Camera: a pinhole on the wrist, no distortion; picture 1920 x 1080 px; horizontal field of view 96.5 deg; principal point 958.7 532.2 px. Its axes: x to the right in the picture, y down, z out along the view. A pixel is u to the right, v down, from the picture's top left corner.
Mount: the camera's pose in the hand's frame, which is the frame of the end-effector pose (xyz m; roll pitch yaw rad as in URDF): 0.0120 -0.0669 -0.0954 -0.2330 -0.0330 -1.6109
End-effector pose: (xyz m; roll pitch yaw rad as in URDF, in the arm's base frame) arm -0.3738 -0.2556 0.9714 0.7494 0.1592 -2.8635
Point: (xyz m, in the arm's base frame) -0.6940 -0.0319 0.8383
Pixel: outside the picture
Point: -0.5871 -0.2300 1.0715
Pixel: 675 841
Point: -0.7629 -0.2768 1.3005
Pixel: 509 855
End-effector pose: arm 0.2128 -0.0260 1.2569 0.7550 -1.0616 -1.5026
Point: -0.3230 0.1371 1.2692
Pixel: 1297 182
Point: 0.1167 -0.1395 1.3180
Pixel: 1284 940
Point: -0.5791 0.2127 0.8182
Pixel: outside the picture
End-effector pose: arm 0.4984 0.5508 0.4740 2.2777 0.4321 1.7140
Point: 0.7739 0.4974 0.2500
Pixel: 881 321
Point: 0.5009 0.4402 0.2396
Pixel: 1484 300
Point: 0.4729 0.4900 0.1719
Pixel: 1562 562
